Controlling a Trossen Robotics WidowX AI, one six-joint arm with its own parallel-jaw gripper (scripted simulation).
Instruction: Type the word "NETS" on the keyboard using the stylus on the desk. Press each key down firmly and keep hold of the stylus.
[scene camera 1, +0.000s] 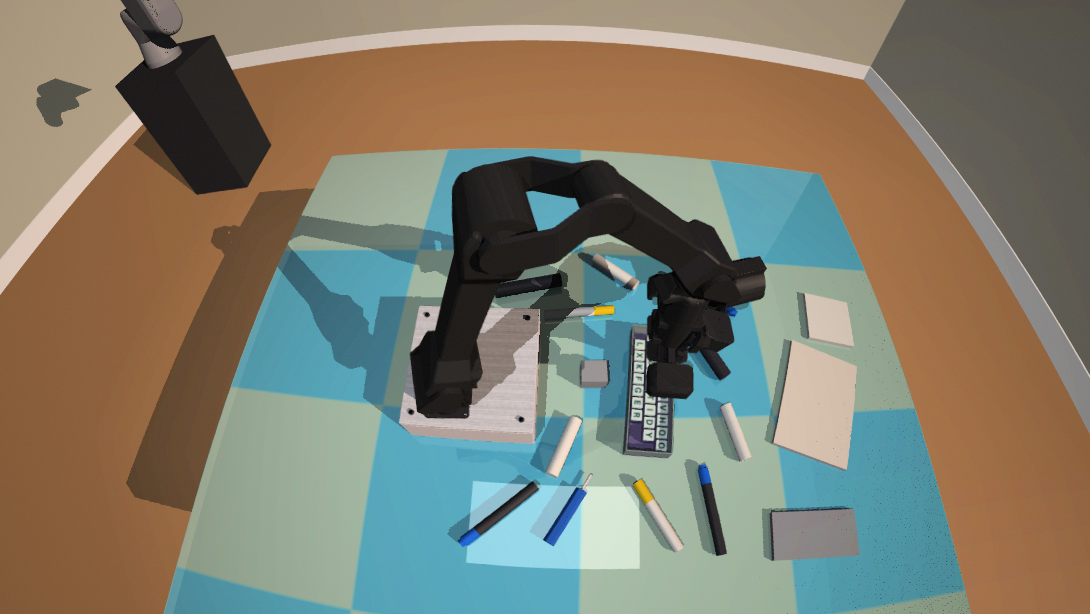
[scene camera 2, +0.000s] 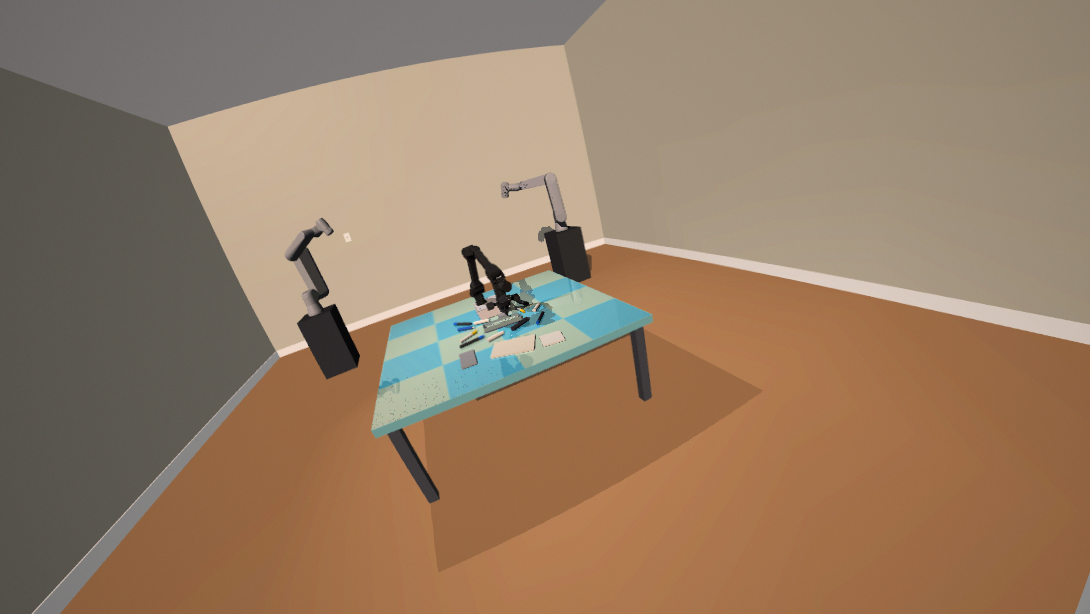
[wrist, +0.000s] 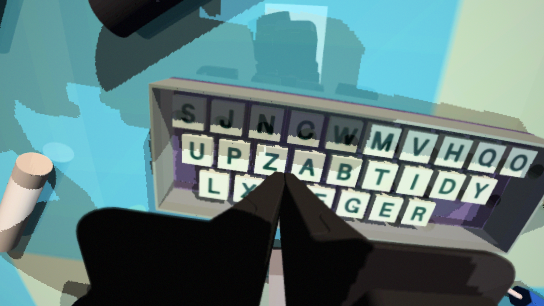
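Observation:
My gripper (scene camera 1: 657, 358) is shut, with nothing held in it, and I can see the gripper (wrist: 282, 181) from the wrist as well. I also see a stylus (scene camera 1: 563, 519) and a grey cube (scene camera 1: 593, 373). Then there is a grey pad (scene camera 1: 814, 534), though in the wrist view the pad is out of frame.

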